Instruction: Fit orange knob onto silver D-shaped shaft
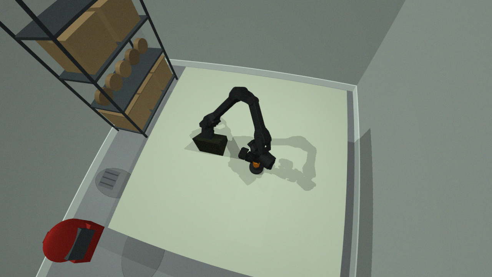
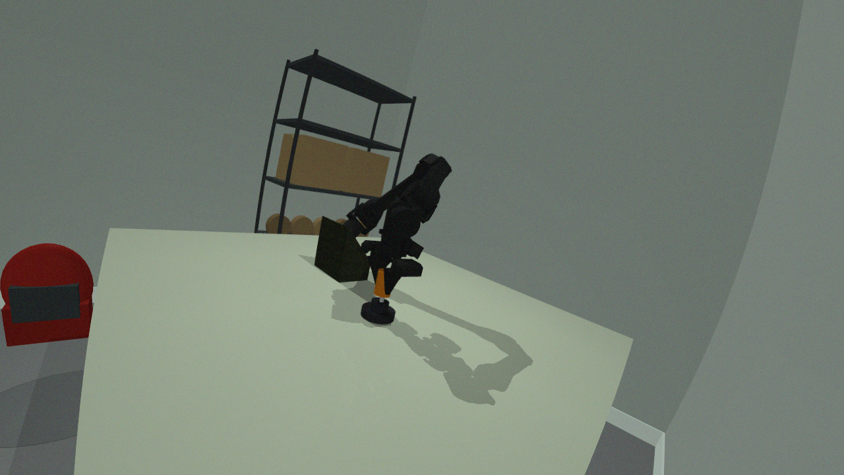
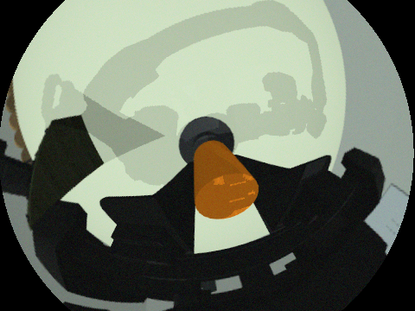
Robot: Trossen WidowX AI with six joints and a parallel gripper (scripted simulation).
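The round black pedestal is 40 mm below my gripper tip. Also, from my gripper tip: orange knob (30 mm above).
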